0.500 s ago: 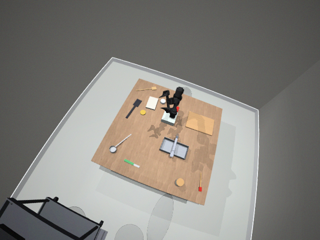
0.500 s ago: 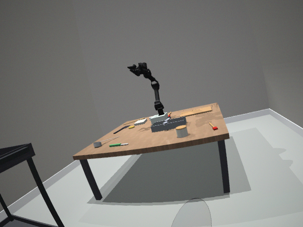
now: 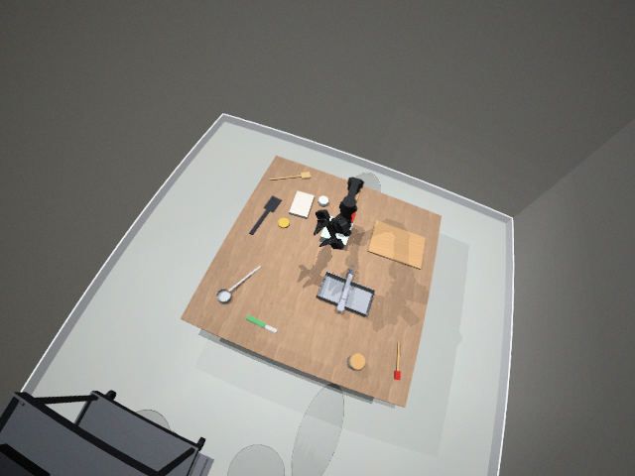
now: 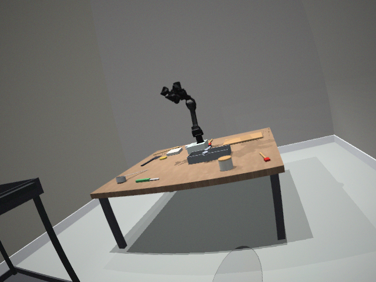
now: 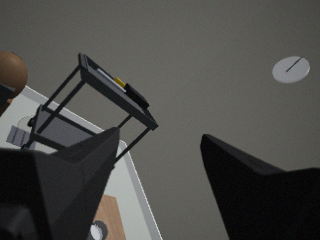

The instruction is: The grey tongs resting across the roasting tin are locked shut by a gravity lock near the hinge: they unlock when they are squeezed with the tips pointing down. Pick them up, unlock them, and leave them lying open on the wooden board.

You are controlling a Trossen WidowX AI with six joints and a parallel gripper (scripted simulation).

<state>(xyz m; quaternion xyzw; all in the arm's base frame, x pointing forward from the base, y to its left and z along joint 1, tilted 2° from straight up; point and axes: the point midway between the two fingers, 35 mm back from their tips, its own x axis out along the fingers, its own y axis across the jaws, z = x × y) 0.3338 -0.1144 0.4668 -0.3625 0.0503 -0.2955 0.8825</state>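
My gripper tip is now 510 mm above the grey roasting tin, 230 mm to the right of it and 30 mm short of it. From my gripper tip the other things lie so: wooden board: 540 mm to the left, 530 mm below, 370 mm behind; then black spatula: 530 mm below, 410 mm behind, 340 mm to the right; then lidded canister: 500 mm below, 400 mm ahead, 330 mm to the left.
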